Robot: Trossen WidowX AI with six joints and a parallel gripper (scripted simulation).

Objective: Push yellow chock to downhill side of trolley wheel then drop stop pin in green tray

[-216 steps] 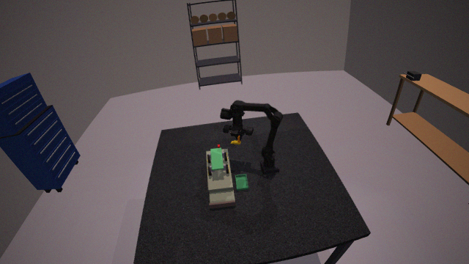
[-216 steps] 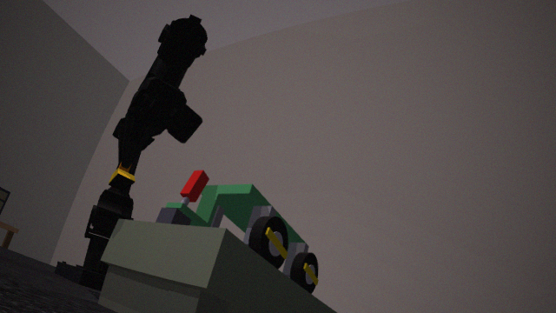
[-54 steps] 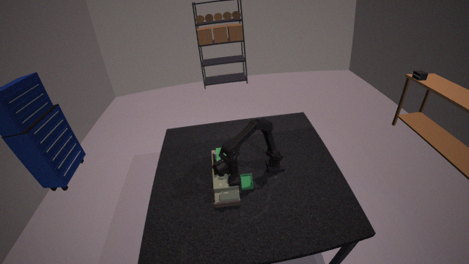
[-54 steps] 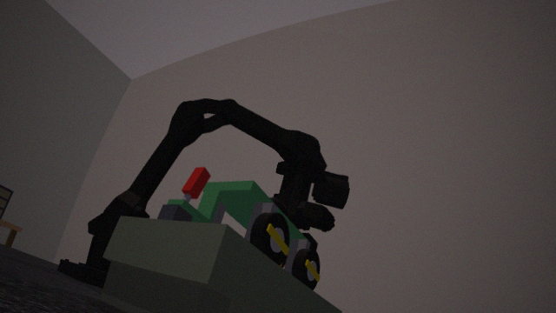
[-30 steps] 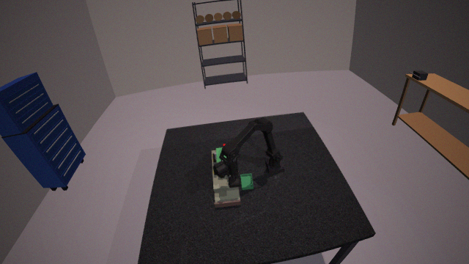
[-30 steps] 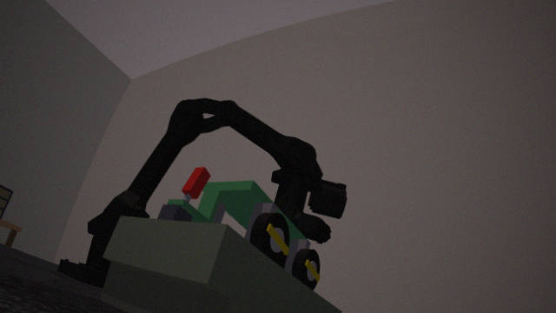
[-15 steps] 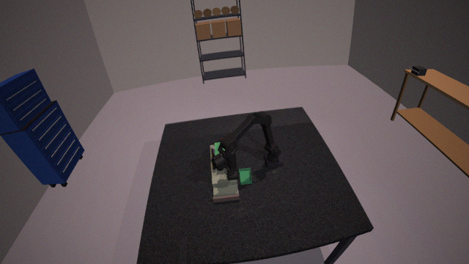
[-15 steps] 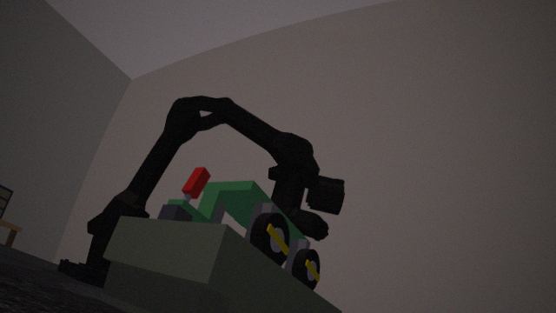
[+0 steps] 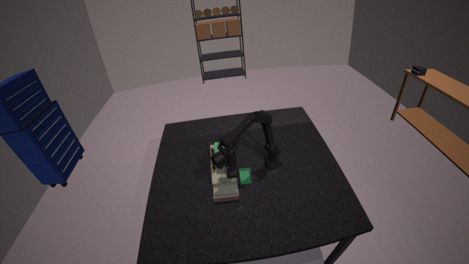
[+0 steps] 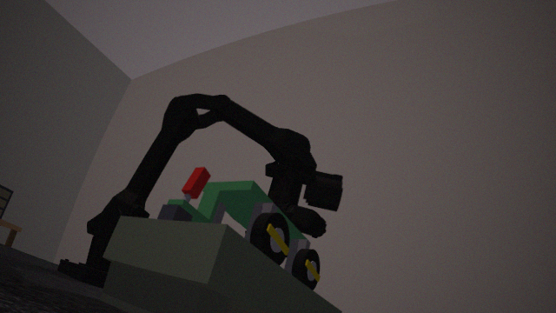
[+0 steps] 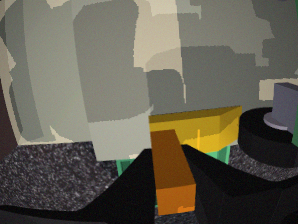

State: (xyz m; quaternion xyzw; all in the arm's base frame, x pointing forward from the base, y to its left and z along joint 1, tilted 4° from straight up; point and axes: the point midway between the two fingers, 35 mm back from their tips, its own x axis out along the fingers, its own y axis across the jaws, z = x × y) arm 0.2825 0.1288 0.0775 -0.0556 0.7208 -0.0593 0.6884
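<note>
The red-headed stop pin lies 24 cm to the right of my gripper tip, 4 cm ahead of it and 4 cm above it. The rest, counted from my gripper tip: yellow chock 2 cm to the right, 1 cm below; then pale ramp 12 cm to the right, 6 cm ahead, 4 cm below; then green tray 10 cm below, 8 cm behind, 2 cm to the right.
</note>
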